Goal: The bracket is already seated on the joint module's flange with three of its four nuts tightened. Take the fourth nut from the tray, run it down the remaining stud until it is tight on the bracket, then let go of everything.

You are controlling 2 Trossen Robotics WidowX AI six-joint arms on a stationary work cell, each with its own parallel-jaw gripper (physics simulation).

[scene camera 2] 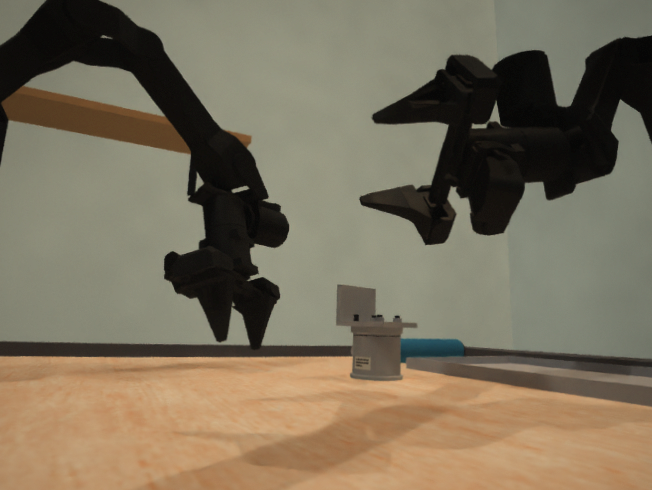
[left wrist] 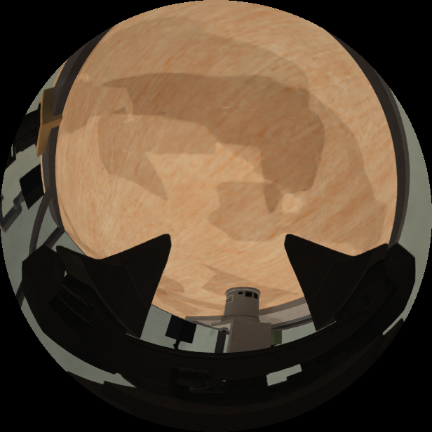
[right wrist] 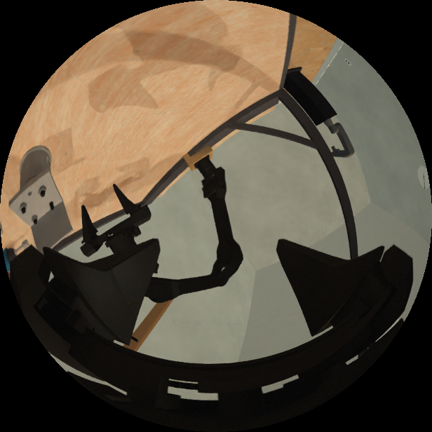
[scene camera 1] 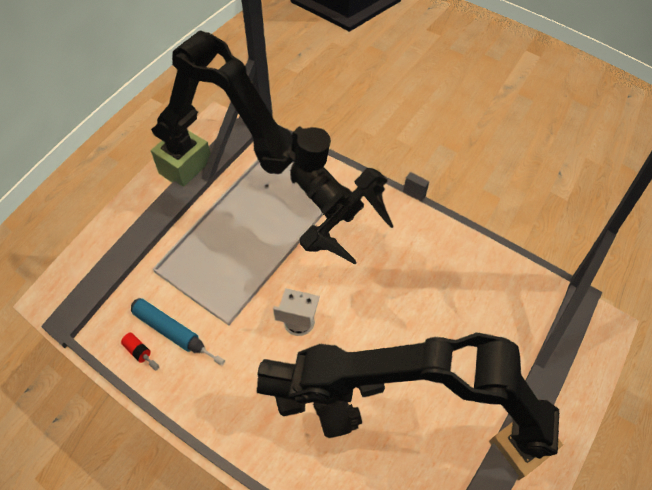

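Where they show: left gripper, between the fingertips: [scene camera 2: 240, 345]; right gripper, between the fingertips: [scene camera 2: 366, 162] [scene camera 1: 373, 245]; left arm's base, origin of its link: [scene camera 1: 529, 440]; right arm's base, origin of its link: [scene camera 1: 178, 146].
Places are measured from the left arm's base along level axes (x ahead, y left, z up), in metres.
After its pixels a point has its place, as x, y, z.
The grey joint module [scene camera 1: 300, 327] @(0.442, 0.229, -0.011) [scene camera 2: 375, 351] @(0.462, 0.190, -0.013) [left wrist: 242, 302] [right wrist: 34, 162] stands upright on the table with the bracket [scene camera 1: 293, 317] @(0.441, 0.241, 0.049) [scene camera 2: 355, 302] @(0.443, 0.235, 0.044) [left wrist: 250, 337] [right wrist: 50, 227] on top. In the right wrist view, nuts sit on three studs; a dark bare stud [right wrist: 51, 205] [scene camera 2: 355, 317] @(0.441, 0.216, 0.025) stands near the bracket's upright plate. A small dark nut [scene camera 1: 266, 185] @(0.804, 0.107, -0.036) lies in the tray [scene camera 1: 210, 297] @(0.612, 0.349, -0.042) [scene camera 2: 527, 377] @(0.619, 0.147, -0.035). My left gripper [scene camera 2: 238, 343] @(0.301, 0.245, -0.014) [left wrist: 229, 240] [right wrist: 96, 194] is open and empty, pointing down beside the module; its fingers are hidden in scene camera 1. My right gripper [scene camera 1: 373, 243] @(0.432, 0.076, 0.169) [scene camera 2: 367, 159] @(0.432, 0.076, 0.169) is open and empty, high above the table.
A blue driver [scene camera 1: 163, 324] @(0.588, 0.464, -0.005) [scene camera 2: 432, 347] @(0.605, 0.445, -0.018) and a shorter red driver [scene camera 1: 135, 346] @(0.577, 0.538, -0.012) lie near the tray's lower left end in scene camera 1. Dark frame rails [scene camera 1: 131, 252] @(0.801, 0.458, -0.026) border the table. The right arm overhangs the tray's upper part.
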